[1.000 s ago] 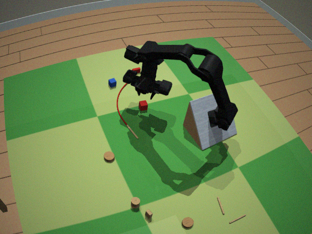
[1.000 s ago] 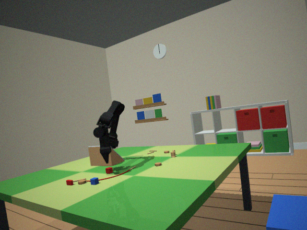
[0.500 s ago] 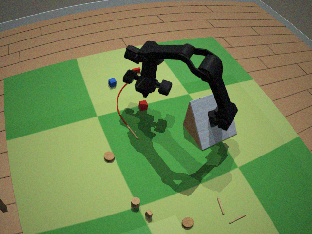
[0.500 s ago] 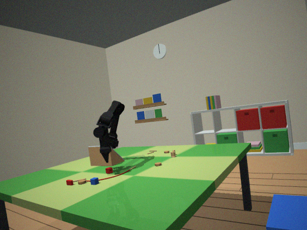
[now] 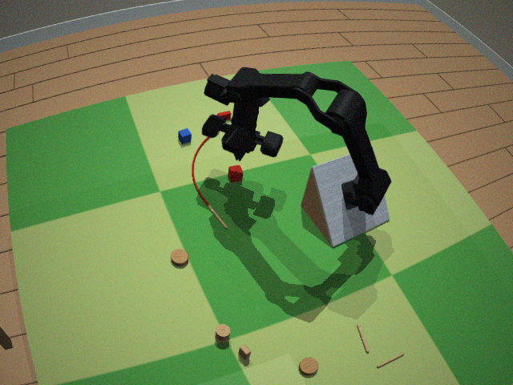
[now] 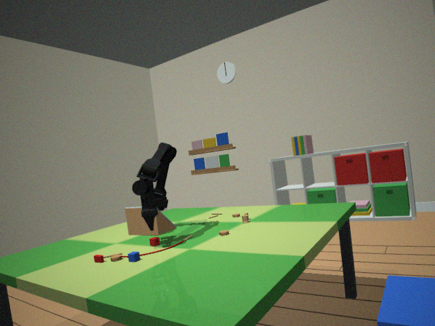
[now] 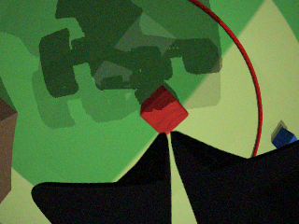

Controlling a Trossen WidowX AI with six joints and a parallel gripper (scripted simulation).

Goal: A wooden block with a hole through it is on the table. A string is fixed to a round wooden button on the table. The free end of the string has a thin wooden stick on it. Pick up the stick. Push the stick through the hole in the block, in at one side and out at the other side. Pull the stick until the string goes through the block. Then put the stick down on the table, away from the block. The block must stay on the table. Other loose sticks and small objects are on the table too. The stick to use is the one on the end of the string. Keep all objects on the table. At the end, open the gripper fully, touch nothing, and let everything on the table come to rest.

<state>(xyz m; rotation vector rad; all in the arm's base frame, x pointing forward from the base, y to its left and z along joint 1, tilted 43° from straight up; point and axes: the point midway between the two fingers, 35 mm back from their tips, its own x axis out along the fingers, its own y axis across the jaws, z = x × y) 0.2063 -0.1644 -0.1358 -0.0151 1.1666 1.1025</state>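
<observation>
My gripper tip is 50 mm above the red block. From my gripper tip the other things lie so: blue block: 180 mm to the right, 70 mm ahead, 50 mm below; thin wooden stick: 100 mm ahead, 90 mm to the left, 60 mm below; round wooden button: 190 mm to the right, 50 mm below, 10 mm behind.
</observation>
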